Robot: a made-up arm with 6 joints. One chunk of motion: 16 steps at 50 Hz.
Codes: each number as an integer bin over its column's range. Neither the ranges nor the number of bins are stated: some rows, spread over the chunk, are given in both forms.
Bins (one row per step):
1: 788 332 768 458 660 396
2: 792 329 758 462 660 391
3: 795 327 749 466 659 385
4: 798 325 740 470 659 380
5: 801 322 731 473 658 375
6: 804 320 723 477 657 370
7: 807 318 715 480 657 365
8: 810 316 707 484 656 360
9: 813 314 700 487 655 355
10: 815 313 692 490 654 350
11: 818 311 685 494 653 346
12: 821 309 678 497 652 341
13: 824 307 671 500 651 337
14: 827 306 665 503 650 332
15: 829 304 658 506 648 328
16: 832 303 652 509 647 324
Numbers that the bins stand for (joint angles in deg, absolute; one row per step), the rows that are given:
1: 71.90 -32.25 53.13 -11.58 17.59 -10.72
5: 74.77 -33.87 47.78 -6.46 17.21 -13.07
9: 77.43 -35.16 43.30 -1.69 16.65 -15.30
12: 79.20 -35.97 40.12 1.73 16.09 -16.87
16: 81.64 -36.94 36.37 5.82 15.15 -18.77
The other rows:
2: 72.78 -32.73 51.69 -10.22 17.59 -11.28
3: 73.45 -33.06 50.39 -8.85 17.40 -11.95
4: 74.11 -33.38 49.09 -7.49 17.40 -12.51
6: 75.44 -34.19 46.63 -5.10 17.03 -13.62
7: 76.10 -34.51 45.47 -4.07 17.03 -14.18
8: 76.77 -34.84 44.32 -2.71 16.84 -14.74
10: 77.87 -35.32 42.15 -0.66 16.46 -15.86
11: 78.54 -35.65 41.14 0.70 16.27 -16.31
13: 79.87 -36.29 39.11 2.75 15.90 -17.32
14: 80.53 -36.45 38.25 3.77 15.71 -17.88
15: 80.97 -36.78 37.23 4.80 15.33 -18.32

